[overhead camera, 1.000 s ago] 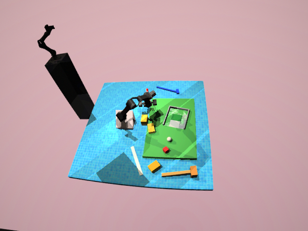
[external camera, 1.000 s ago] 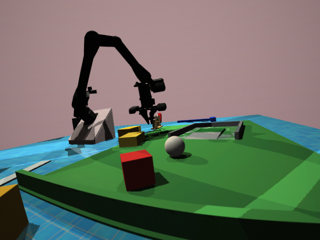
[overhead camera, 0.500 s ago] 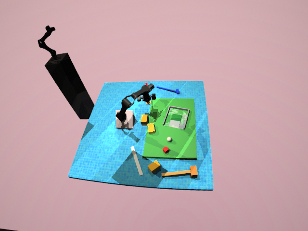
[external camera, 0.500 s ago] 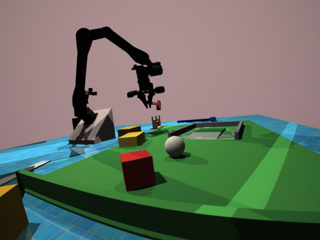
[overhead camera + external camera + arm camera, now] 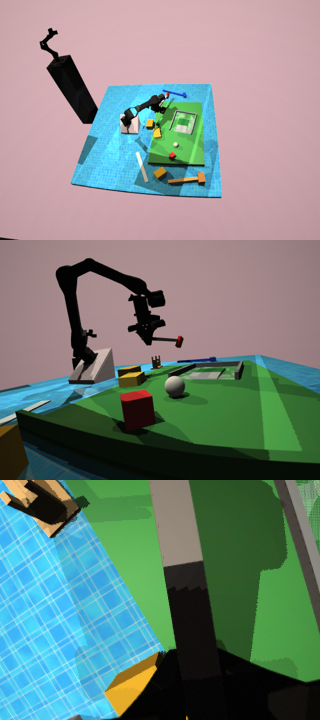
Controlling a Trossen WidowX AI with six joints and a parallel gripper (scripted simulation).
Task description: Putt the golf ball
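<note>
My gripper tip is now 110 mm to the right of the red putter, 40 mm short of it and 20 mm below it. Round my gripper tip: white golf ball 300 mm to the right, 180 mm ahead, 110 mm below; then blue putter 380 mm to the left, 160 mm ahead, 120 mm below; then green mat 200 mm ahead, 130 mm below, 120 mm to the right.
</note>
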